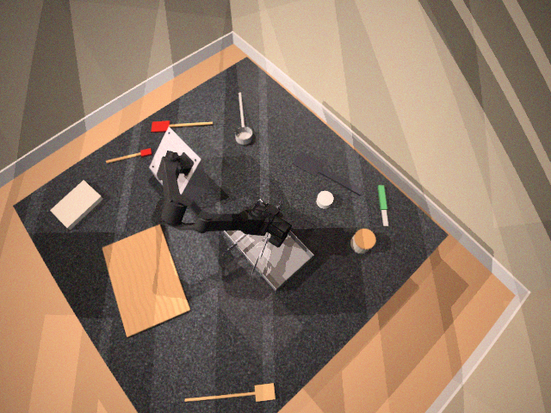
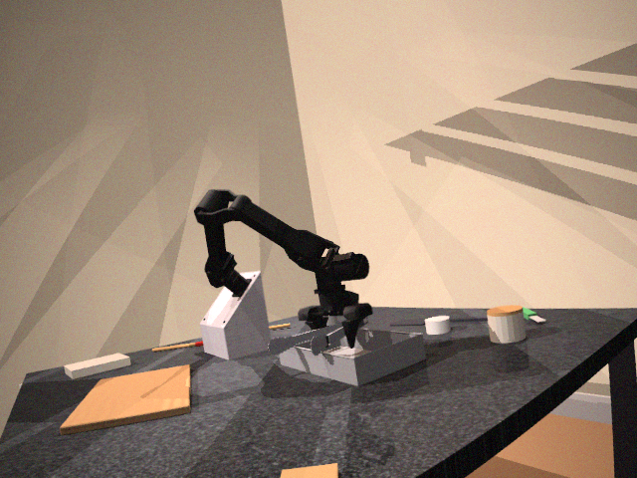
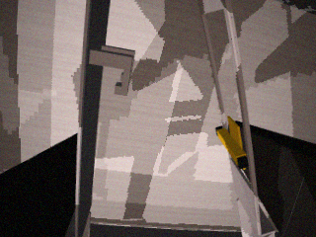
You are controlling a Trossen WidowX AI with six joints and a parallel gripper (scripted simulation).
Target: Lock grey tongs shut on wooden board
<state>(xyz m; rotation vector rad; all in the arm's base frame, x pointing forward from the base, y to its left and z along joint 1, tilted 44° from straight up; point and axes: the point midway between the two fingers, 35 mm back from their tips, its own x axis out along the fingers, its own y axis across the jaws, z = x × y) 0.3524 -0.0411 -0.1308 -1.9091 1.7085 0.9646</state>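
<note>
Now: the yellow lock piece 2 cm ahead of my gripper tip, 2 cm to the left of it and 4 cm above it. The rest, counted from my gripper tip: white puck: 6 cm ahead, 29 cm to the left, 1 cm below; cork-lidded jar: 28 cm ahead, 26 cm to the left, 1 cm above; grey roasting tin: 4 cm ahead, 1 cm to the right.
</note>
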